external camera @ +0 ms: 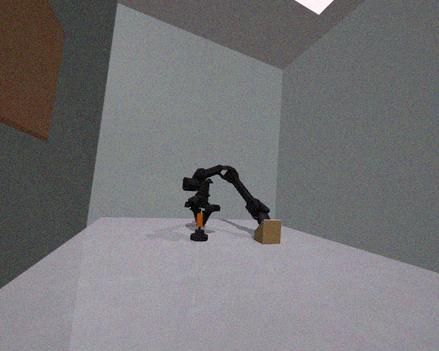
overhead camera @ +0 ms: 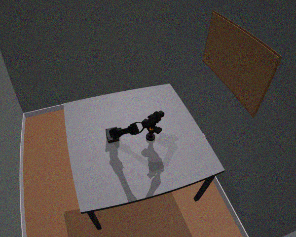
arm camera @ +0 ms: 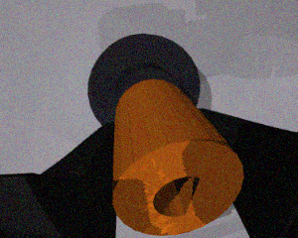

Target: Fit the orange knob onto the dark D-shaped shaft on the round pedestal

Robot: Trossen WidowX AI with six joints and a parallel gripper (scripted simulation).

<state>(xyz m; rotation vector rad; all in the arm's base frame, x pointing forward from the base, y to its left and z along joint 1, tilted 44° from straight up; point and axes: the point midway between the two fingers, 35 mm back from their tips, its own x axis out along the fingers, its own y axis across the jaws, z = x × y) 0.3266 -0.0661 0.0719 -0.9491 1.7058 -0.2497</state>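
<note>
The orange knob is 20 mm above my gripper tip. Round my gripper tip: pedestal 40 mm below.
</note>
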